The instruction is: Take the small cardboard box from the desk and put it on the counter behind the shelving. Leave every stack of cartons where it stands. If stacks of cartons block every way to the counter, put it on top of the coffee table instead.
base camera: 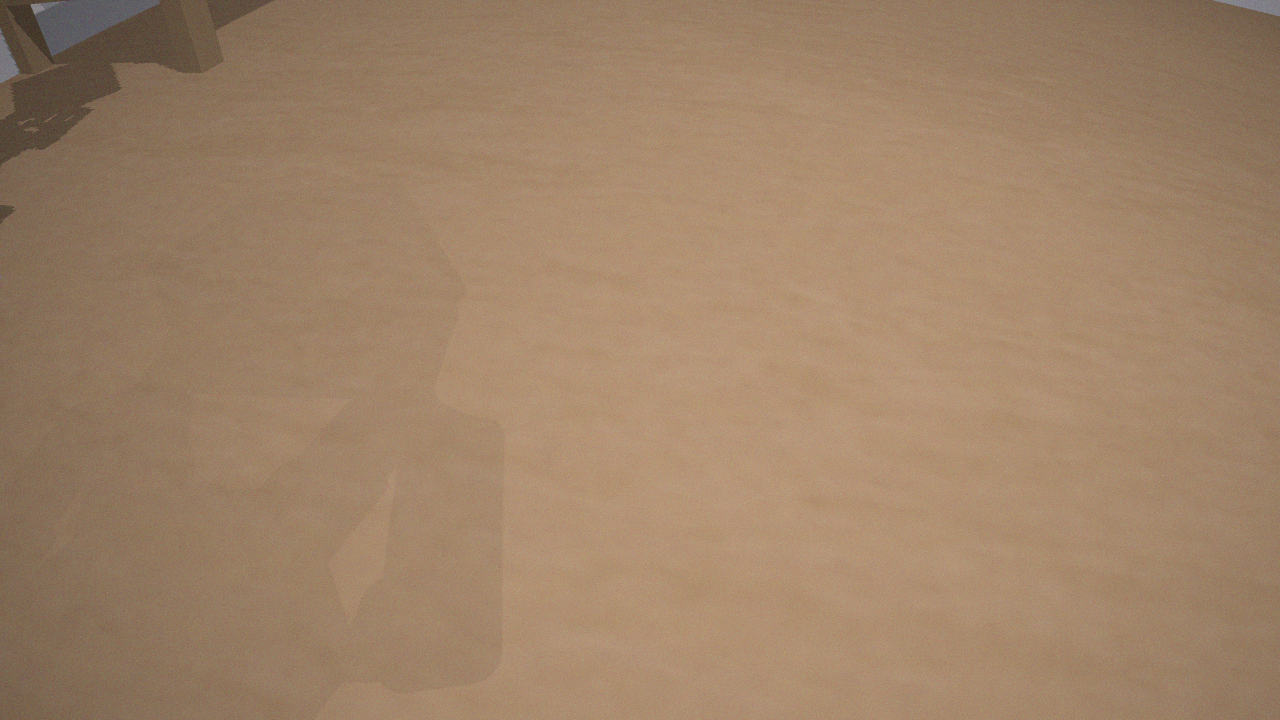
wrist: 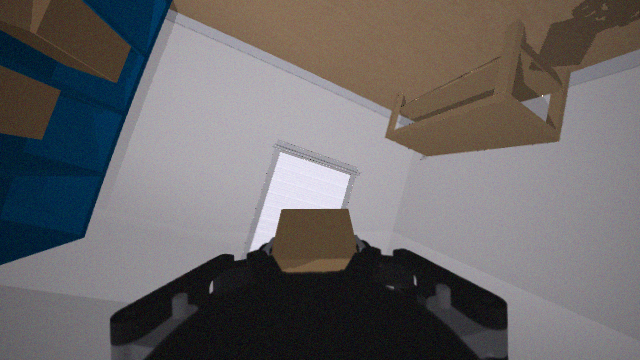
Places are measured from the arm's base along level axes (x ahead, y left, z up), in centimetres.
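Pixels of known places: gripper, between the fingertips: (wrist: 315, 247).
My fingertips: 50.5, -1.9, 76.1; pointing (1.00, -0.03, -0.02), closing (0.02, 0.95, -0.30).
Observation:
For each thing: its middle in the pictures, then the offset to it from my fingertips, as dx, dy, dz. "pt": a spot on its surface instead. Level surfaces: height alone.
- small cardboard box, middle of its body: (wrist: 315, 264) +0.5, +0.5, +1.6
- low wooden table, height of its surface: dz -70.7
- bright window, a spot on its surface: (wrist: 307, 185) pt +162.4, -14.8, -7.0
- Tan wooden floor, height of its surface: dz -115.8
My gripper (wrist: 315, 246) is shut on the small cardboard box (wrist: 314, 227), which shows between the fingertips at the lower middle of the wrist view. The wrist view is tilted, with floor along its top. A low wooden table (wrist: 475, 127), which looks like the coffee table, stands by the walls at the upper right of that view, apart from the box. Two of its legs (base camera: 192, 35) show at the top left of the base view. Blue shelving (wrist: 65, 145) holding brown cartons (wrist: 82, 40) is at the left of the wrist view. The counter and the desk do not show.
White walls (wrist: 200, 95) meet in a corner near the table. A bright window (wrist: 307, 185) with a blind is behind the held box. Tan wooden floor (base camera: 760, 358) fills most of the base view, with a soft shadow at the lower left and darker shadows near the table legs.

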